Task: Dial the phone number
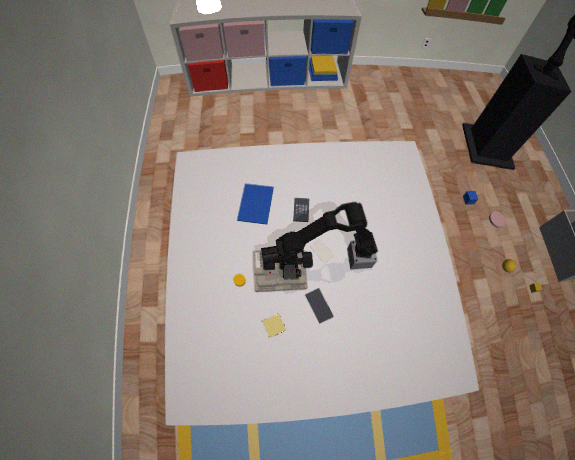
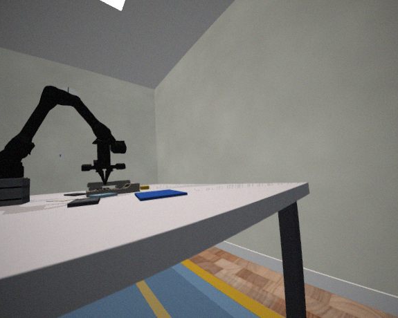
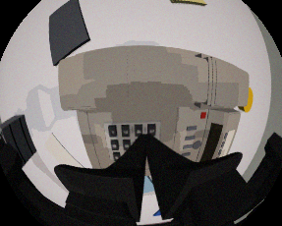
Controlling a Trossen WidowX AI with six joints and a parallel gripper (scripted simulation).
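My hand is 30 mm short of the beige desk phone, 10 mm to the right of it and 60 mm above it. From my hand the other things lie so: dark grey card 150 mm behind, 140 mm to the left, 70 mm below; then handset 20 mm ahead, 60 mm to the left, 30 mm below; then cream note 140 mm behind, 100 mm to the right, 80 mm below.
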